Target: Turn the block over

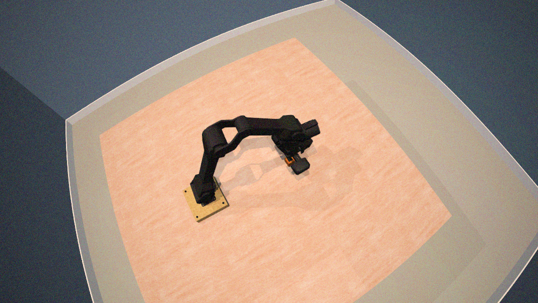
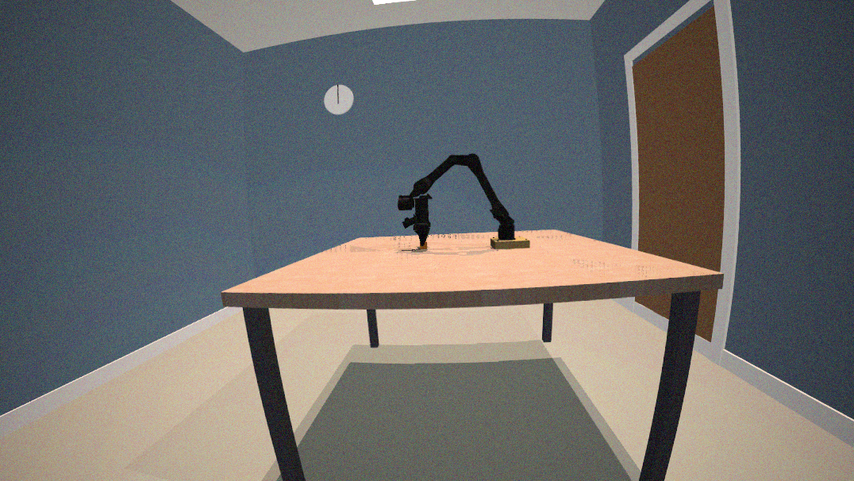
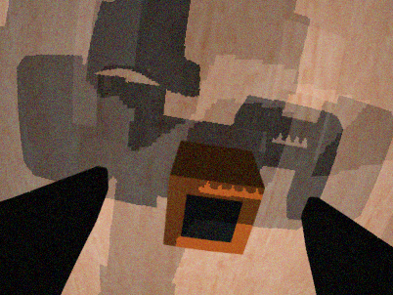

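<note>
Right now my gripper tip is 10 mm below the orange block.
</note>
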